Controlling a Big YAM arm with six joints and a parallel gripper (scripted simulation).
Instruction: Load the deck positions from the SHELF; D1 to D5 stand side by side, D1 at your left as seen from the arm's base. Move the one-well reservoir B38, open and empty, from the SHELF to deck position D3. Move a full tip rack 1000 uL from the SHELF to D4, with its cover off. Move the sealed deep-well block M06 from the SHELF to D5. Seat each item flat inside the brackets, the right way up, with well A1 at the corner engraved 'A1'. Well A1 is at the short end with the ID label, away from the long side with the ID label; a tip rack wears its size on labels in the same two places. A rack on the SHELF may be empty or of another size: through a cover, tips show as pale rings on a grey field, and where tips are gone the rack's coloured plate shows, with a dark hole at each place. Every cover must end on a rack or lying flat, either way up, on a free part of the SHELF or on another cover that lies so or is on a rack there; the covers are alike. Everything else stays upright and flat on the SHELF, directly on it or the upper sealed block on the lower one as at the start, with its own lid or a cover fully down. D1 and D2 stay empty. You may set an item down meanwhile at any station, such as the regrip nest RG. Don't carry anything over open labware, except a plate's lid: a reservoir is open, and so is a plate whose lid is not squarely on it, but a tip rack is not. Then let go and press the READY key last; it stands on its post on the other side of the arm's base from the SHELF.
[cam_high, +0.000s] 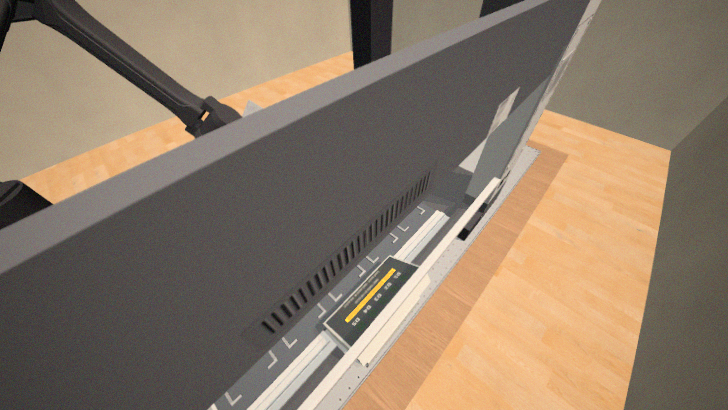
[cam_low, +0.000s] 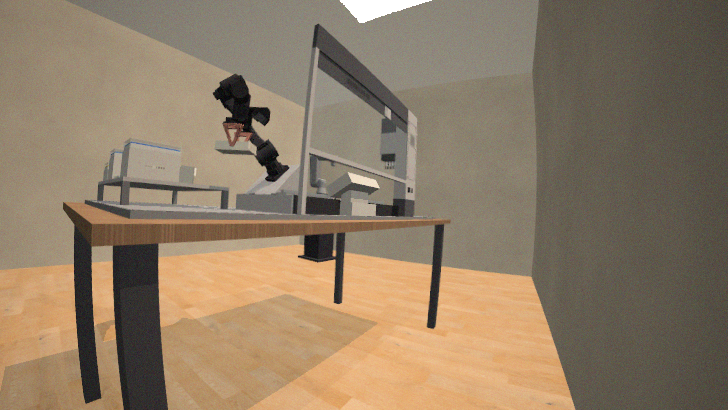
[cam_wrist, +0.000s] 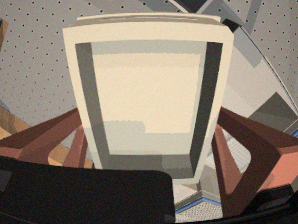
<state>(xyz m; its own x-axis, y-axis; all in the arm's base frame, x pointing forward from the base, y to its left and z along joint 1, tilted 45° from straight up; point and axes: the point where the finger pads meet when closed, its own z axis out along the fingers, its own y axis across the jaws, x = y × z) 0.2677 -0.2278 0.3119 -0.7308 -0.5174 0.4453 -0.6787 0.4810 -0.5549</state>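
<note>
The cream one-well reservoir lies 10 mm below my hand. The rest, counted from my hand: pale sealed deep-well block (160 mm behind, 170 mm to the right, 100 mm below); shelf (100 mm behind, 230 mm to the right, 160 mm below); shelf label (110 mm behind, 60 mm to the right, 220 mm below).
</note>
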